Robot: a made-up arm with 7 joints. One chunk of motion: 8 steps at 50 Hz.
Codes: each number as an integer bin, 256 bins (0 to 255) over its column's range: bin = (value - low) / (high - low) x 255, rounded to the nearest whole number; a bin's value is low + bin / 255 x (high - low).
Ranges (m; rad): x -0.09..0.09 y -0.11..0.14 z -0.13..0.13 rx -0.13..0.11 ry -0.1..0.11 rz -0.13..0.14
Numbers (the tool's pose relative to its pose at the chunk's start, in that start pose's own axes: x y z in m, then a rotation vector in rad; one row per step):
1: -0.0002 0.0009 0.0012 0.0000 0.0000 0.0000
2: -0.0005 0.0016 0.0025 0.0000 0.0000 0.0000
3: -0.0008 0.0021 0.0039 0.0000 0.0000 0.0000
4: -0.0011 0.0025 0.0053 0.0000 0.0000 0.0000
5: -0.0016 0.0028 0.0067 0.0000 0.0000 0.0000
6: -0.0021 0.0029 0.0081 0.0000 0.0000 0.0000
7: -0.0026 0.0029 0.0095 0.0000 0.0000 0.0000
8: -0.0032 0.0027 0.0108 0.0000 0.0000 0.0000
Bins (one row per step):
1: 127 113 129 138 121 123
2: 127 114 130 138 121 123
3: 126 114 131 138 121 123
4: 126 115 133 138 121 123
5: 125 115 134 138 121 123
6: 125 115 135 138 121 123
7: 124 115 137 138 121 123
8: 123 115 138 138 121 123

